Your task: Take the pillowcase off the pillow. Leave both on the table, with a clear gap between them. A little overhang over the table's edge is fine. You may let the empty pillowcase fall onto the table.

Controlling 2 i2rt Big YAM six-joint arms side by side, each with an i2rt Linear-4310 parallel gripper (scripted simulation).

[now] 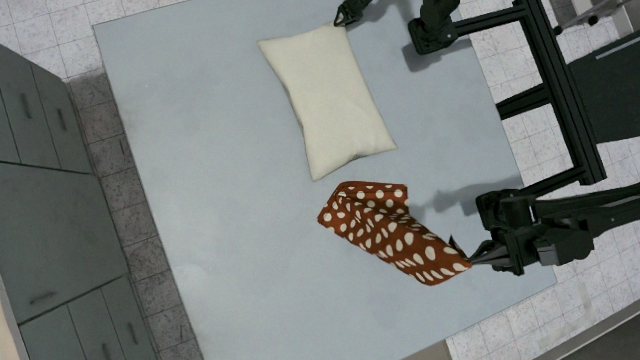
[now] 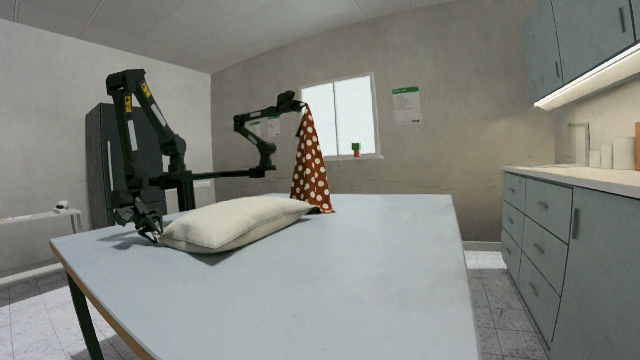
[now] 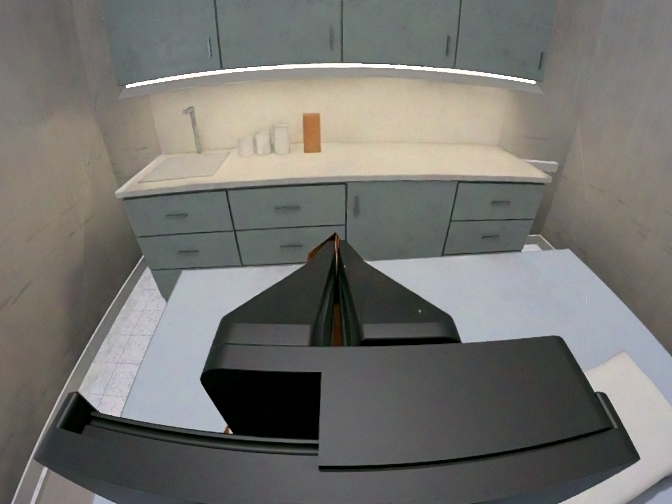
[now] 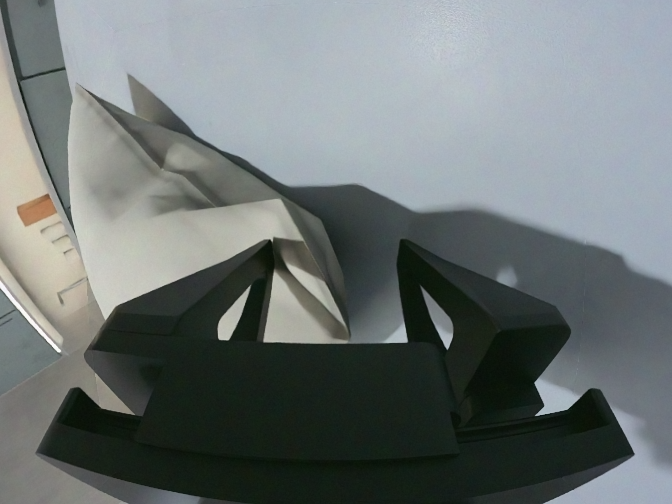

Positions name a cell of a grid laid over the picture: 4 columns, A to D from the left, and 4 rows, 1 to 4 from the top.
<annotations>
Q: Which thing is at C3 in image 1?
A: A red-brown pillowcase.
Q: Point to a cream pillow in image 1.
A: At C2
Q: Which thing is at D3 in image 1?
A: My left gripper.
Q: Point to a cream pillow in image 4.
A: A2
</annotations>
